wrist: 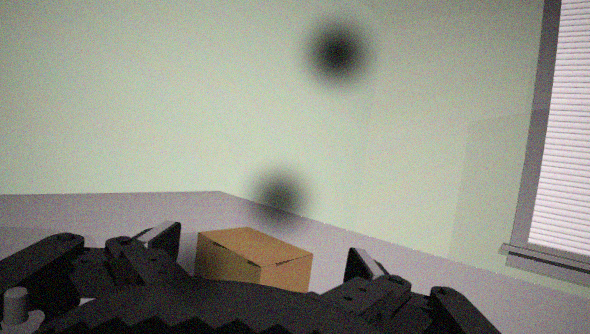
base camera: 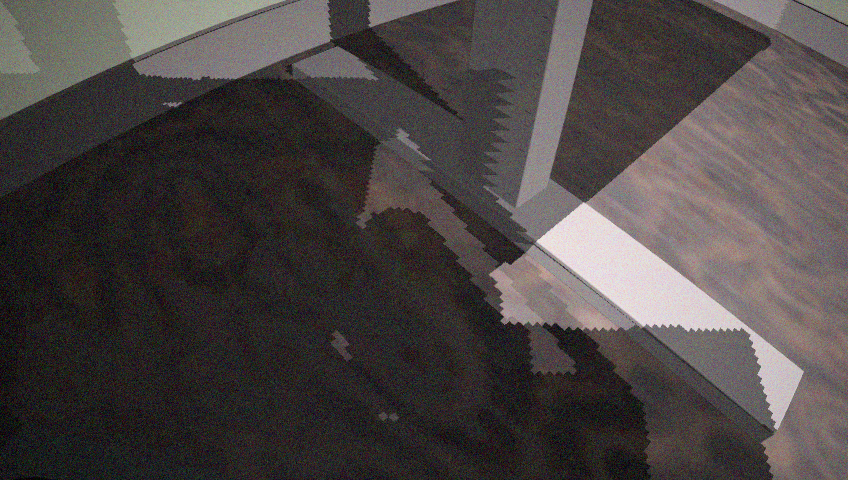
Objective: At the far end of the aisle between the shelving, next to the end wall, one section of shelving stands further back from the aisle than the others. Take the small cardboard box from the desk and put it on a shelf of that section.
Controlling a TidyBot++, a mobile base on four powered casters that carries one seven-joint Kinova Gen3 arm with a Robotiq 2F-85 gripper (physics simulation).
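Frame: origin at the arm's base, x up, y left, z back, level; millimetres.
Seen in the pictures: gripper, between the fingertips: (wrist: pixel 263 254).
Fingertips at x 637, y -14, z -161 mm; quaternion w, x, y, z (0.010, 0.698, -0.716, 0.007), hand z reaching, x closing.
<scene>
A point is followed by its place in that frame.
The small cardboard box (wrist: pixel 230 261) @[x 594, y 11, z -255 mm] stands on the pale desk (wrist: pixel 125 214) @[x 554, y 210, z -499 mm] in the lower middle of the wrist view. Its lower edge is partly hidden by the dark gripper body. My gripper (wrist: pixel 263 254) @[x 637, y -14, z -161 mm] is open, its fingers wide apart. In the wrist view the box appears in the gap between the two fingertips, nearer the left one, with space on both sides; how far ahead of the fingertips it stands is hard to tell. The shelving section does not show in either view.
In the base view a grey desk leg (base camera: pixel 557 89) @[x -245, y -90, z -458 mm] rises from a long flat foot (base camera: pixel 642 276) crossing the floor, close ahead. A baseboard (base camera: pixel 238 44) @[x -344, y 300, z -706 mm] runs along the wall behind. In the wrist view green walls meet behind the desk, with a blind-covered window (wrist: pixel 562 130) @[x 889, y -1038, z -1010 mm] at right.
</scene>
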